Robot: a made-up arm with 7 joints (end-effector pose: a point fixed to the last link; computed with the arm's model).
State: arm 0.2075 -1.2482 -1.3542 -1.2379 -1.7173 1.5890 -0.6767
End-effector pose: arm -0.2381 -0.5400 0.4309 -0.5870 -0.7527 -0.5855
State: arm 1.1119 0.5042 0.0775 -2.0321 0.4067 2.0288 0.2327
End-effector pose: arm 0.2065 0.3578 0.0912 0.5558 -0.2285 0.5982
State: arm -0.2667 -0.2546 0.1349 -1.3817 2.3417 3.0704 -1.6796
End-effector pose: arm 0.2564 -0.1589 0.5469 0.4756 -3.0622 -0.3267
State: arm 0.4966 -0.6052 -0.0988 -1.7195 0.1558 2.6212 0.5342
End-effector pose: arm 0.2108 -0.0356 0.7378 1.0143 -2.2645 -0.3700
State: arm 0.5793 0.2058 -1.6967 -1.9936 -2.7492 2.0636 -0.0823
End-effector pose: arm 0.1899 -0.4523 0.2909 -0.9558 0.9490 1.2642
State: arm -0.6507 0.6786 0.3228 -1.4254 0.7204 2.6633 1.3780
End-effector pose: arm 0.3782 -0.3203 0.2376 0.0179 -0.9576 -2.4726
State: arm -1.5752 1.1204 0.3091 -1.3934 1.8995 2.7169 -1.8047
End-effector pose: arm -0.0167 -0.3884 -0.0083 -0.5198 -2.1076 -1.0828
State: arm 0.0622 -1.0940 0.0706 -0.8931 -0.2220 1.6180 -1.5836
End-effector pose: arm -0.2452 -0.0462 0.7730 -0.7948 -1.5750 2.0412
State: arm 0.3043 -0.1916 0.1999 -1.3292 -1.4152 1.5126 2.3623
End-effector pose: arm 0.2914 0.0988 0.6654 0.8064 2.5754 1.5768
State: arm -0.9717 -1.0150 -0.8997 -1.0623 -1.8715 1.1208 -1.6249
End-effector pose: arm -0.4654 -0.0054 0.6096 -0.3885 -0.3744 -1.2163
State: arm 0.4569 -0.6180 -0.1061 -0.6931 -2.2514 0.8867 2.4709
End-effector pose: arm -0.0995 -0.1658 0.7750 0.8672 0.5864 1.5188
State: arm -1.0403 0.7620 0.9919 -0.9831 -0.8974 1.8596 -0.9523
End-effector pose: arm 0.4429 -0.2235 0.4208 0.2169 -0.9259 0.9822
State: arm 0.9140 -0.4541 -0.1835 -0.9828 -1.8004 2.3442 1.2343
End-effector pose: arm 0.0769 0.0672 0.7956 0.2985 2.9572 0.0967
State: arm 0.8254 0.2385 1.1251 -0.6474 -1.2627 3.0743 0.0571
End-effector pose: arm -0.1201 0.1630 0.6984 -1.1969 1.9584 -0.7565
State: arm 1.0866 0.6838 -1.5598 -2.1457 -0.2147 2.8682 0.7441
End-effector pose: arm 0.4394 -0.1883 0.3866 -0.7676 -1.6487 -0.0915
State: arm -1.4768 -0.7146 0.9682 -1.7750 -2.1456 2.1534 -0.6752
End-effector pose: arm 0.3642 -0.0619 0.5013 -1.4460 0.9708 1.2231
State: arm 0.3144 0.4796 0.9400 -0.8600 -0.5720 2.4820 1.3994
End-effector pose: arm 0.2465 0.2735 0.6256 1.2503 -1.5988 -0.6804
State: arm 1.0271 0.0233 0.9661 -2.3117 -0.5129 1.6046 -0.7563
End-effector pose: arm -0.1609 0.3300 0.1994 0.3223 0.7026 2.7360
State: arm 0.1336 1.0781 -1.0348 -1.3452 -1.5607 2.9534 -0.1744
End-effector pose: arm 0.3829 -0.2593 0.1422 -0.4108 0.0856 1.7619
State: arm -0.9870 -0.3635 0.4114 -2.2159 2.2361 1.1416 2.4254
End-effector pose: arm 0.3006 -0.1638 0.3970 0.4573 1.4257 -1.7991
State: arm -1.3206 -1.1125 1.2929 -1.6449 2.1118 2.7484 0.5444
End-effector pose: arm 0.3136 0.0973 0.5010 1.0744 -1.9320 -1.3987
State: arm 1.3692 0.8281 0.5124 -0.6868 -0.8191 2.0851 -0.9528
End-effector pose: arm -0.0450 0.4939 0.4246 -1.0847 0.8035 -2.7586
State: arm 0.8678 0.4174 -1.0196 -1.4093 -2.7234 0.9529 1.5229
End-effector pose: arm 0.4762 -0.0306 0.5051 2.1081 1.1514 -0.6537
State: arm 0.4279 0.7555 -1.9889 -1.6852 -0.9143 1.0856 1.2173
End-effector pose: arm 0.0444 -0.4372 0.5662 -2.6329 0.4362 -1.0308
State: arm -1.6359 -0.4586 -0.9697 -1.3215 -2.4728 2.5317 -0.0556
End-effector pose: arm -0.3890 -0.1342 0.5962 -1.0975 1.1307 -0.3850
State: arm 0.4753 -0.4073 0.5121 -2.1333 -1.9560 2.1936 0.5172
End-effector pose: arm 0.1394 0.3358 0.4138 -0.7126 -1.8039 2.1779
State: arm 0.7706 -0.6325 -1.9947 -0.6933 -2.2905 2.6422 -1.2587
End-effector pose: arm -0.0161 -0.4927 0.5326 -0.6880 0.7585 0.6109
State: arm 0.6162 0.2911 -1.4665 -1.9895 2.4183 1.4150 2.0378
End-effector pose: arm 0.3137 -0.3577 0.3014 1.0929 1.2429 -2.4164
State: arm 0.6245 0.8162 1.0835 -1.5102 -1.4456 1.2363 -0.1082
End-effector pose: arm 0.0524 0.4747 0.2181 0.0530 -0.4160 2.1615
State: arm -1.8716 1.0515 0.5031 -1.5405 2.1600 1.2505 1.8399
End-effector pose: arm 0.1037 -0.4225 0.0466 -1.9145 -1.2489 1.7819
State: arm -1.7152 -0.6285 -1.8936 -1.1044 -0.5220 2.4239 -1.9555
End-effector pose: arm -0.3350 0.3755 0.5320 -0.8236 0.1785 -1.2772
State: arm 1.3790 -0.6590 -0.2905 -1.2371 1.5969 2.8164 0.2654
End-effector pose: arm 0.2576 -0.0065 0.6966 2.5231 -0.5209 -1.3548
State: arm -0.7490 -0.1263 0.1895 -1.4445 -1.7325 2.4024 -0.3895
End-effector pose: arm 0.3369 -0.1733 0.5628 -1.2279 -0.3699 1.2629
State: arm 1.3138 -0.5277 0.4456 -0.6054 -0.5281 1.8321 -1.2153
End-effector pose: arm -0.1176 -0.0567 0.8112 -0.4739 1.7642 -1.8509
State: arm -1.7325 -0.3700 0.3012 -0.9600 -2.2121 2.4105 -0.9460
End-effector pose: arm 0.0844 -0.2125 0.7261 -1.2671 1.2427 0.3013
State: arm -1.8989 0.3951 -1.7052 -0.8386 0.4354 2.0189 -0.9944
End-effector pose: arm -0.3748 0.0111 0.7217 -1.5798 0.0681 -1.1377
